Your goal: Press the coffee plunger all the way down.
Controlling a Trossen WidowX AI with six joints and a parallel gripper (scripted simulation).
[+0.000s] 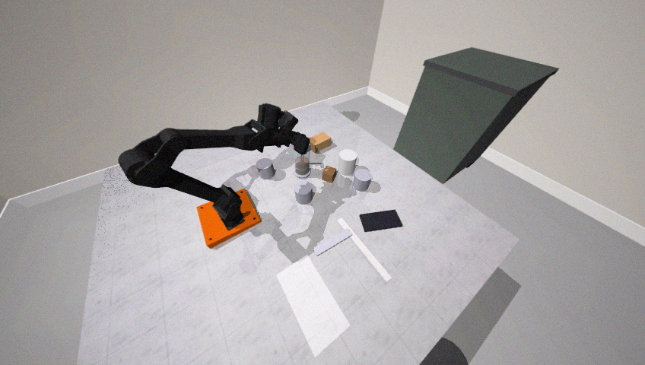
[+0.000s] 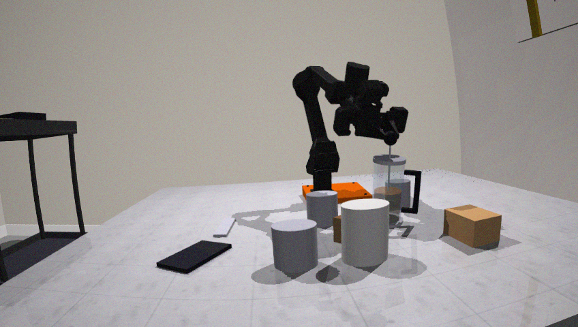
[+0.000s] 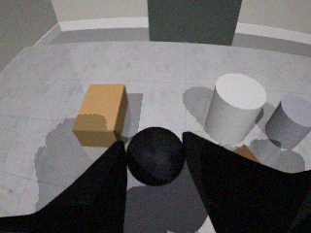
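Now: gripper tip 10 mm past the coffee press, 10 mm to the right of it and 100 mm above it. Also, from my gripper tip: white cylinder: 150 mm ahead, 130 mm to the right, 140 mm below; tan box: 160 mm ahead, 100 mm to the left, 170 mm below; brown box: 50 mm ahead, 120 mm to the right, 170 mm below.
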